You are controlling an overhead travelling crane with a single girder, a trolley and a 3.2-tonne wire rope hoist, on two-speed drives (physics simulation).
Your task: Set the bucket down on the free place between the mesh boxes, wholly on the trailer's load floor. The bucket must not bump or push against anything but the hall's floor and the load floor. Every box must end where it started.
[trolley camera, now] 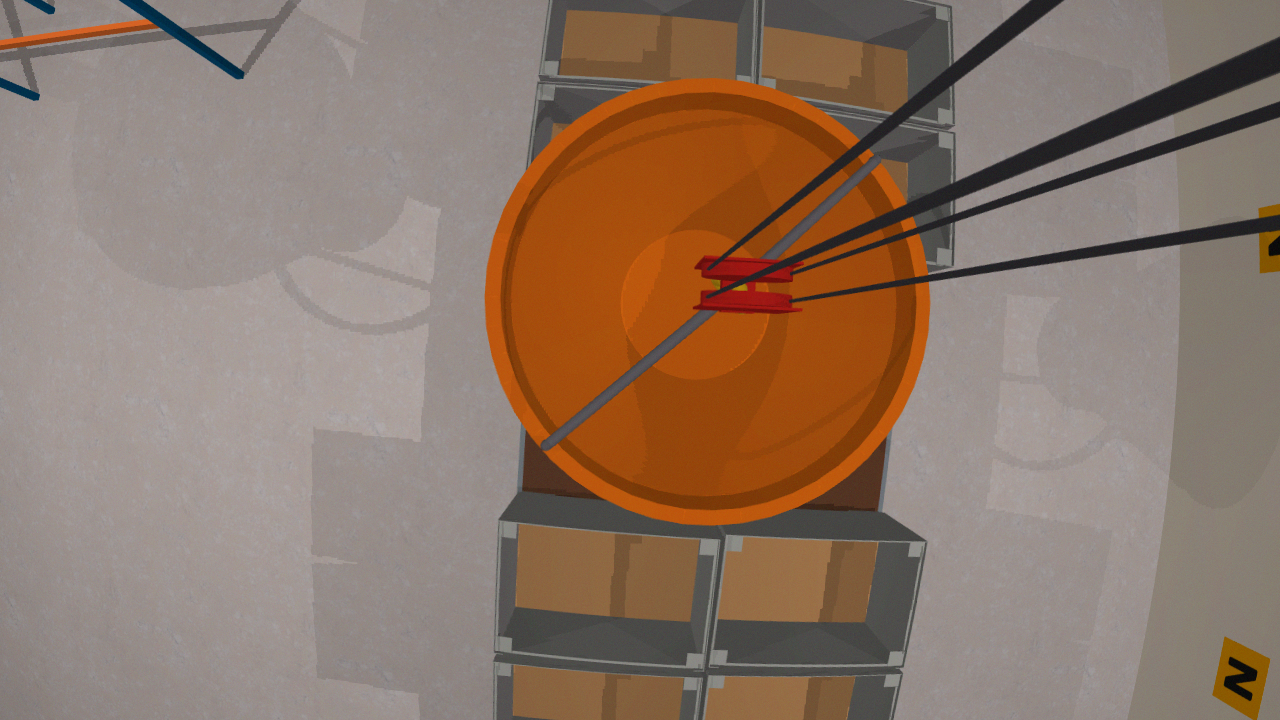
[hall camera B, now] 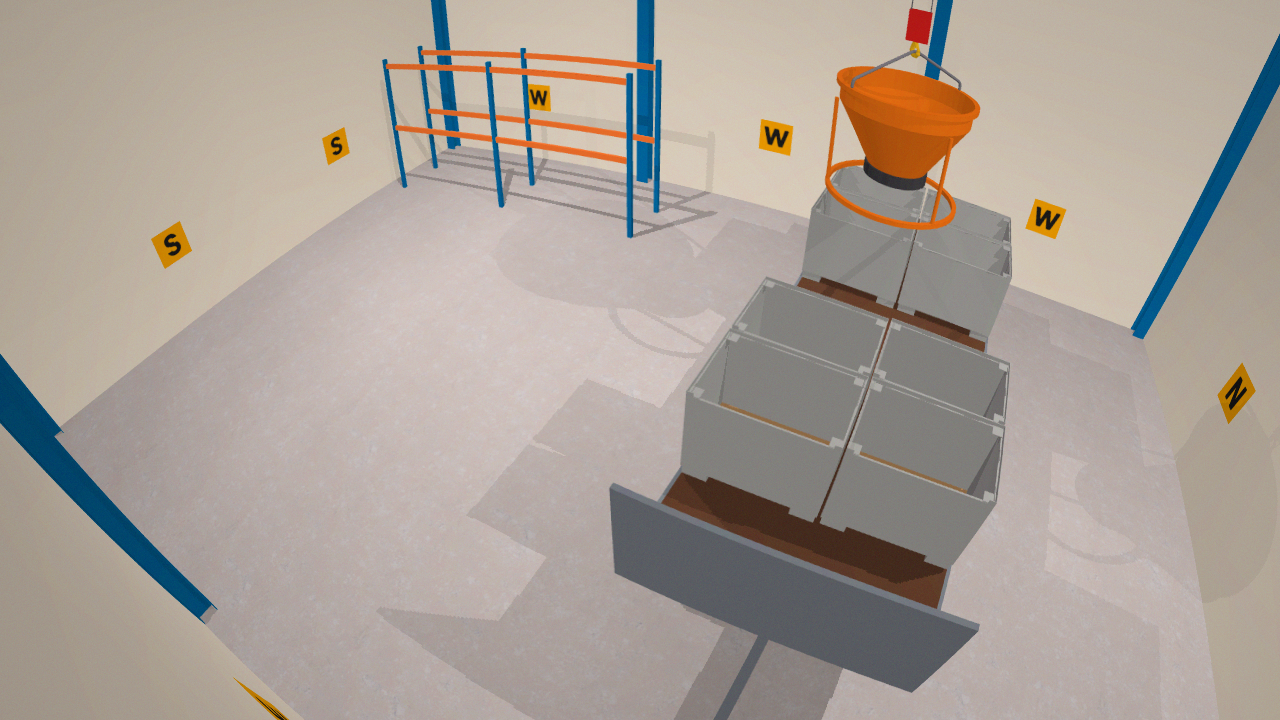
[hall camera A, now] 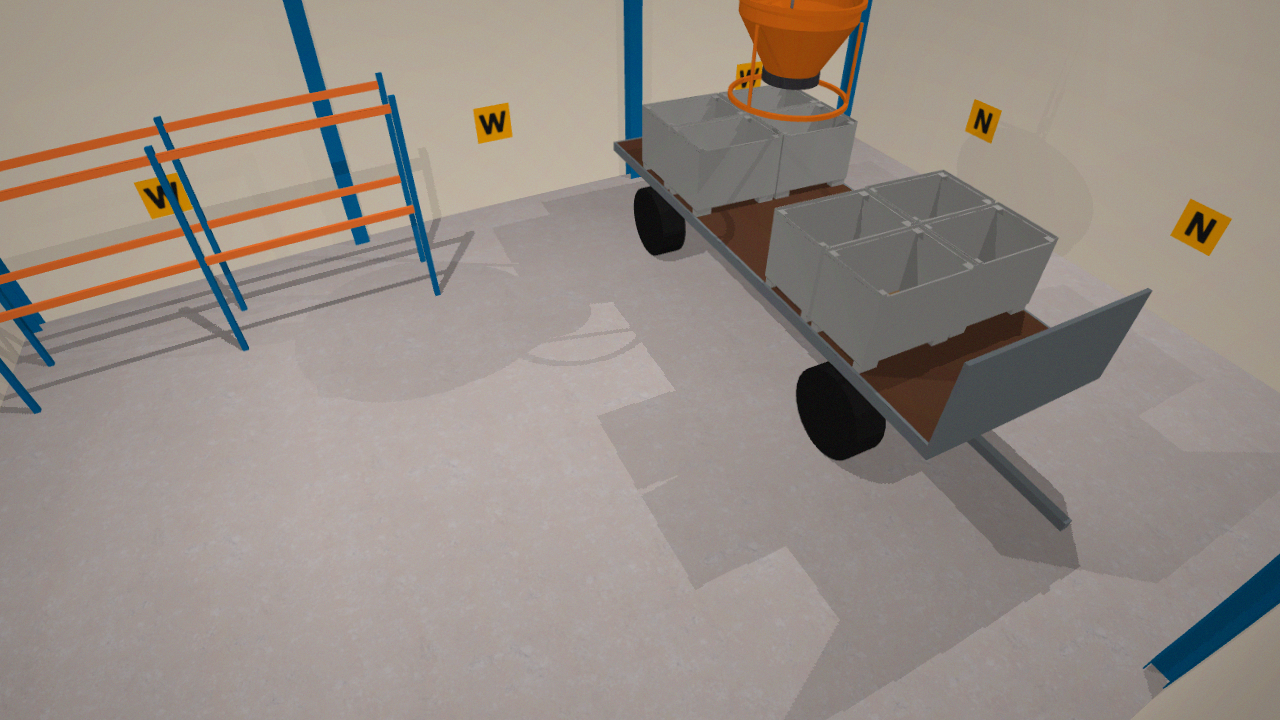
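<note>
The orange bucket (hall camera A: 796, 40) (hall camera B: 904, 125) (trolley camera: 698, 429) hangs upright from the hook (hall camera B: 914, 50) (trolley camera: 738, 284), which holds its grey bail. It hangs above the trailer, higher than the box tops. In the trolley view it covers most of the gap and part of the far grey mesh boxes (hall camera A: 716, 165) (hall camera B: 854, 246) (trolley camera: 657, 44); its lower rim overlaps the wall edge of the near mesh boxes (hall camera A: 930, 304) (hall camera B: 751, 438) (trolley camera: 608, 573). The brown load floor (hall camera A: 751, 228) (hall camera B: 939, 329) (trolley camera: 554, 470) shows between the two groups. The spot straight beneath the bucket is hidden in the trolley view.
The trailer's grey end board (hall camera A: 1047, 376) (hall camera B: 787, 582) stands beyond the near boxes. A blue and orange rack (hall camera A: 277, 117) (hall camera B: 563, 72) stands along the W wall. Blue columns (hall camera A: 632, 80) (hall camera B: 644, 89) stand at the walls. Four ropes run to the red hook block (hall camera B: 918, 25) (trolley camera: 747, 302).
</note>
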